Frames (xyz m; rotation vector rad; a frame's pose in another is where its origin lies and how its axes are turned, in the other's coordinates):
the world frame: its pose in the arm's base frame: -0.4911 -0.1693 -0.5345 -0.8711 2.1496 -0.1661
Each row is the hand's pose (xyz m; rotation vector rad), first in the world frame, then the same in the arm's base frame.
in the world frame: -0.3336 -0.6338 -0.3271 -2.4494 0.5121 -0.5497
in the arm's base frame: -0.2397 -0.4887 0.1399 1.5946 -0.7870 -1.5624
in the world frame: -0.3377 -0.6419 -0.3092 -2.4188 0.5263 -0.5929
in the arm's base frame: -0.2207 -0.4893 0.1335 1.6293 -0.7940 -1.5211
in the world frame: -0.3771 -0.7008 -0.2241 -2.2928 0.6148 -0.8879
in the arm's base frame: -0.1106 -0.4949 0.1233 1.8090 -0.7277 -1.2685
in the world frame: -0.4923 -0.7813 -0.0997 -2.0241 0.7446 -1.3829
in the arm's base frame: 0.0733 -0.4624 0.1425 2.0565 -0.5642 -0.8097
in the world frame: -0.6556 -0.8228 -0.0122 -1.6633 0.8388 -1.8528
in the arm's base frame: 0.2315 -0.3758 0.2019 2.2318 -0.3614 -0.3163
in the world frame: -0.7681 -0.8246 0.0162 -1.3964 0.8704 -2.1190
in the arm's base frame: 0.3033 -0.3010 0.2541 2.3025 -0.2200 -0.0032
